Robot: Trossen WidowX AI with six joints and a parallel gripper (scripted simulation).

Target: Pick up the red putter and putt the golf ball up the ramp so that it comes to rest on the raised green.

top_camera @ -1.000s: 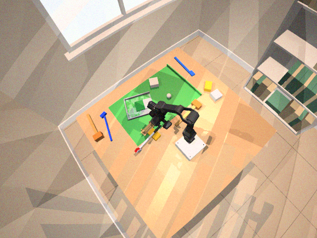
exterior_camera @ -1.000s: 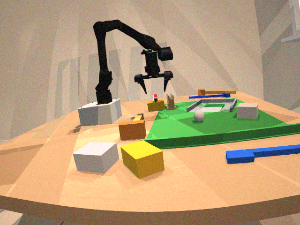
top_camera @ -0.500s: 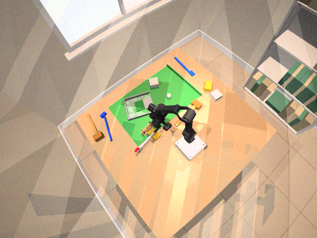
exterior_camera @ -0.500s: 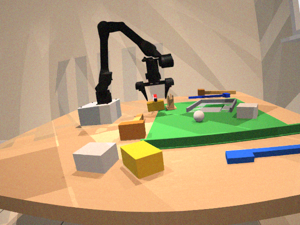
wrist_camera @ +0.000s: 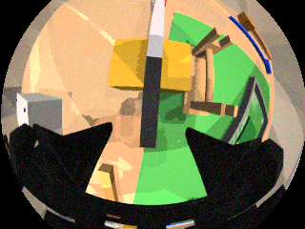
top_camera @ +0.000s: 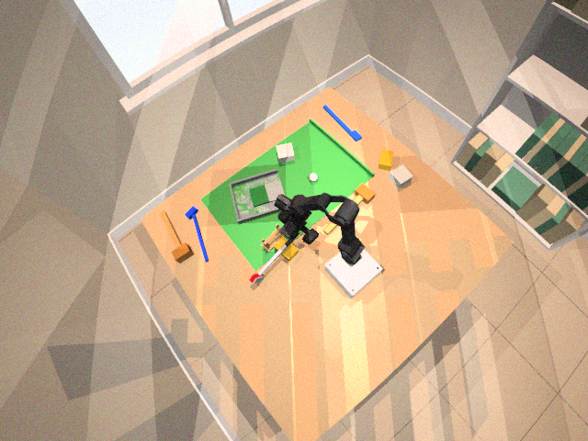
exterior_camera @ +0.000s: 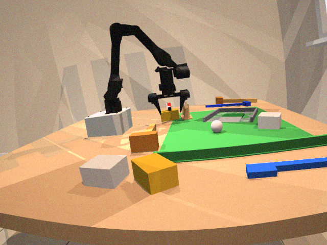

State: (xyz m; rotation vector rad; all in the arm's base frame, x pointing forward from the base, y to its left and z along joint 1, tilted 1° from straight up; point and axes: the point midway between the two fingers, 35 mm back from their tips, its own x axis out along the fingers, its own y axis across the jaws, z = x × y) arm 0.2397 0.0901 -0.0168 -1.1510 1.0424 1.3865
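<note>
Now: the wooden stand 9 cm to the left of my gripper tip, 7 cm ahead of it and 1 cm below it. Round my gripper tip: green mat 24 cm ahead, 13 cm to the right, 4 cm below; then white golf ball 26 cm to the right, 18 cm ahead, 2 cm below; then red putter 14 cm to the left, 2 cm behind.
</note>
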